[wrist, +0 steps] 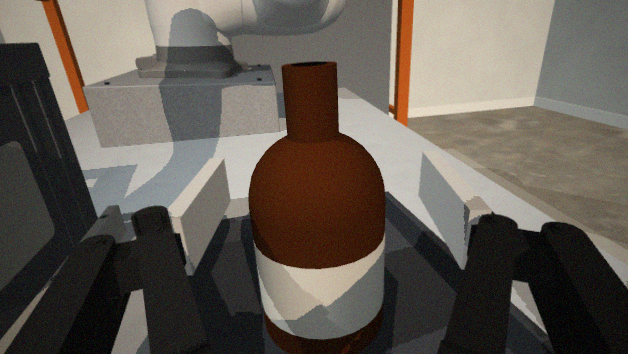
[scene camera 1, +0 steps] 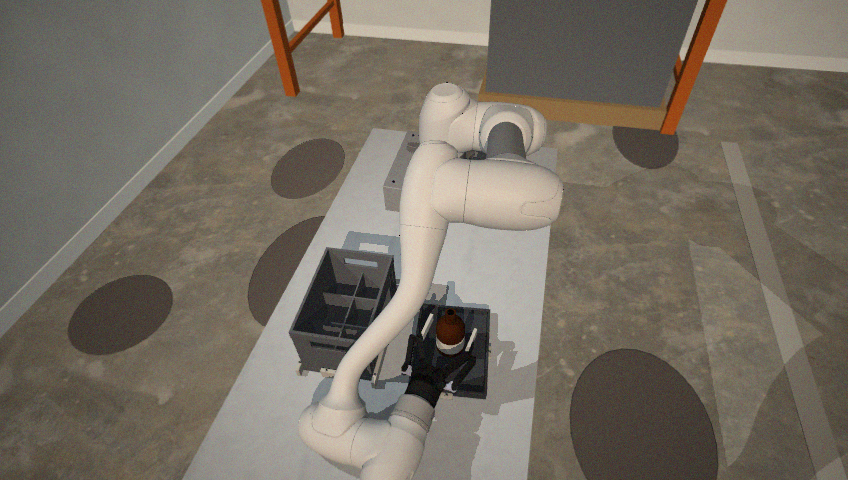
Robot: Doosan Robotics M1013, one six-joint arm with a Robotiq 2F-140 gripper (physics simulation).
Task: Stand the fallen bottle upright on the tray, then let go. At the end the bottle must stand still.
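Frame: origin at the arm's base, x ahead, y left, z up, level; millimetres.
Where they show: gripper, fingertip midpoint: [wrist: 323,177] [scene camera 1: 453,324]; arm's base at its link origin: [wrist: 198,72].
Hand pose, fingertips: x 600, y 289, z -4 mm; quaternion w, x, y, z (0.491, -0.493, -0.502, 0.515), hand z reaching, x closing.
Each offset is from my fingertips to the top centre of the thing.
The brown bottle {3 mm right, 11 mm ahead, 62 mm up} [scene camera 1: 450,325] [wrist: 318,200] with a pale label stands upright on the dark tray {3 mm left, 19 mm ahead, 72 mm down} [scene camera 1: 487,362] [wrist: 417,280]. Its neck points up; its foot is partly cut off at the lower edge of the wrist view. My gripper [scene camera 1: 449,333] [wrist: 323,177] is open, with one pale finger pad on each side of the bottle. In the wrist view a gap shows between each pad and the bottle, so neither pad touches it. The gripper reaches in low from the near side, and its black fingers hide part of the tray in the scene view.
A grey divided crate {266 mm right, 67 mm ahead, 78 mm up} [scene camera 1: 321,352] [wrist: 52,145] stands close to the left of the tray. The grey base block [scene camera 1: 392,195] [wrist: 125,117] of the arm stands farther back. My arm's pale link passes over the crate's right side. Orange posts [scene camera 1: 284,53] [wrist: 404,60] stand at the back.
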